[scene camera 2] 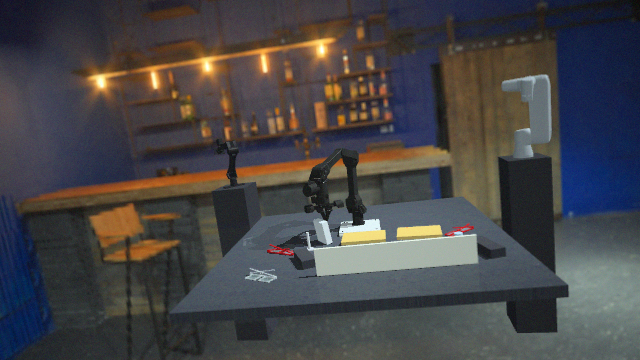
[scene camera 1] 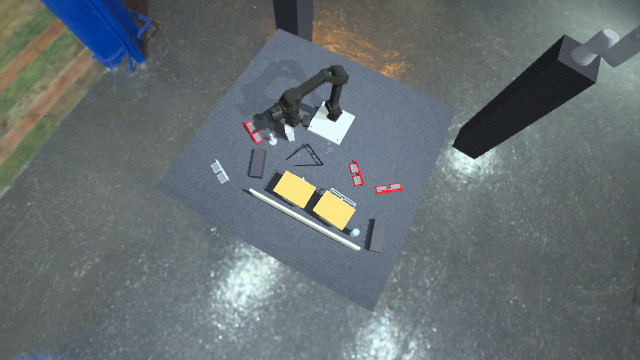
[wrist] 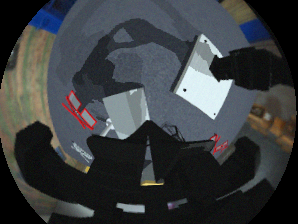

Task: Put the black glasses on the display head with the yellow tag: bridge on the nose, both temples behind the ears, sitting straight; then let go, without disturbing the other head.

Labels:
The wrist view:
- my gripper: 148,122
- white block: 127,110

